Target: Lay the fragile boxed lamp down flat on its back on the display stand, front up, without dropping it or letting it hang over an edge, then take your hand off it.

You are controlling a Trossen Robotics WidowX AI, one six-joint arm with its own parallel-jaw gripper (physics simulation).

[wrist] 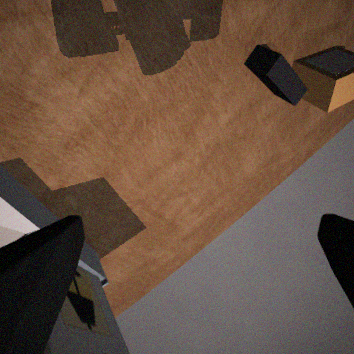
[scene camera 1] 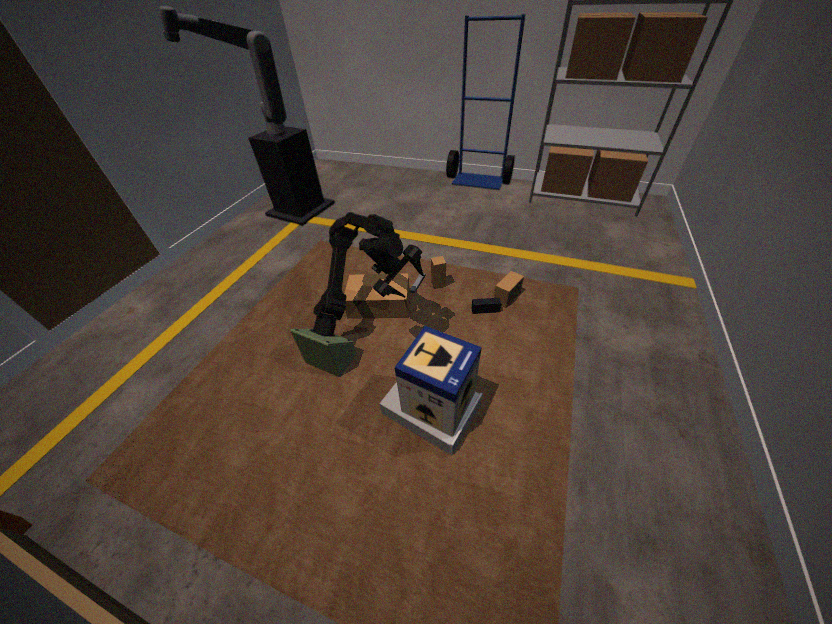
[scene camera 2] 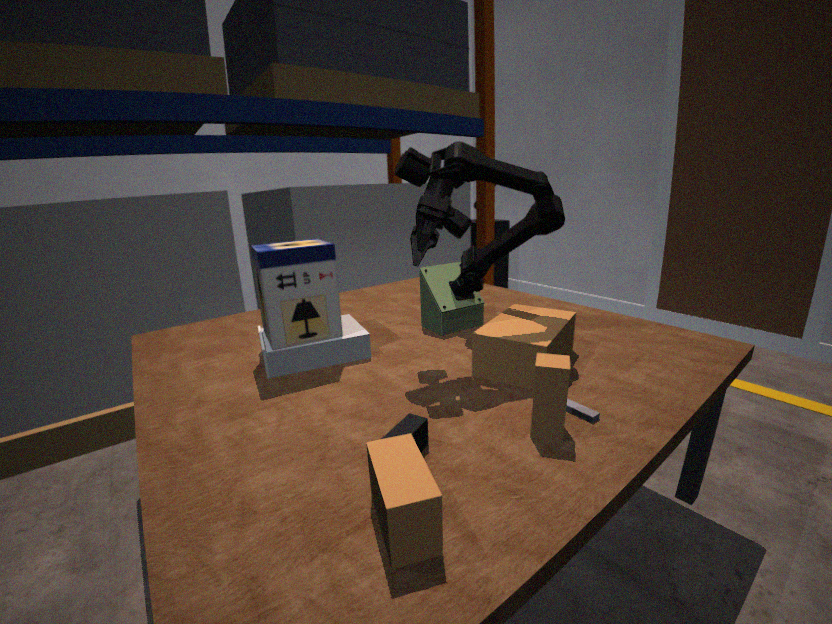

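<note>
The boxed lamp stands upright on the display stand, its blue-edged end up. A lamp picture shows on that end and on side faces. In the wrist view, part of the boxed lamp shows at lower left, partly behind a finger, with part of the stand above it. My gripper is open and empty, in the air on the green base's side of the stand, well apart from the box.
A large cardboard box lies near the green base. A small upright box, a tan block, a black block and a grey bar are farther from the stand.
</note>
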